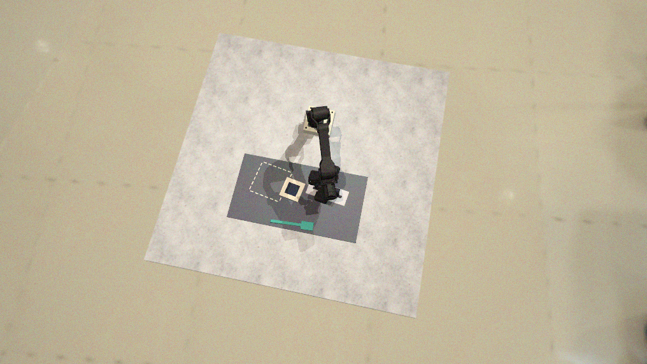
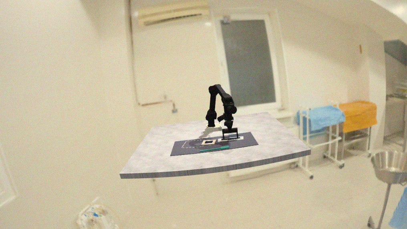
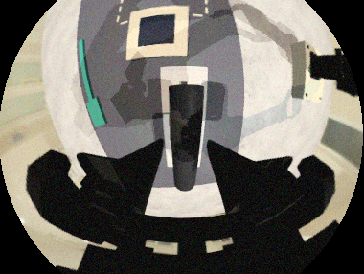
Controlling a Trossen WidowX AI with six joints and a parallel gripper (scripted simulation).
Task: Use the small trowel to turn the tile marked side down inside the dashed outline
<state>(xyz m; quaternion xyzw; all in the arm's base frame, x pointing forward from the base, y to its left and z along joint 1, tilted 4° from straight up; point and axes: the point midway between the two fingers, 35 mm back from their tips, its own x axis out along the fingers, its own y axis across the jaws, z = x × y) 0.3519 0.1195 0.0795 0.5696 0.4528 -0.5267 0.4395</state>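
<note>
Right now the dark grey mat is 50 mm ahead of my gripper tip, 140 mm to the right of it and 80 mm below it. The rest, counted from my gripper tip: trowel: 180 mm ahead, 120 mm to the right, 60 mm below; cream tile: 10 mm ahead, 170 mm to the right, 60 mm below.
</note>
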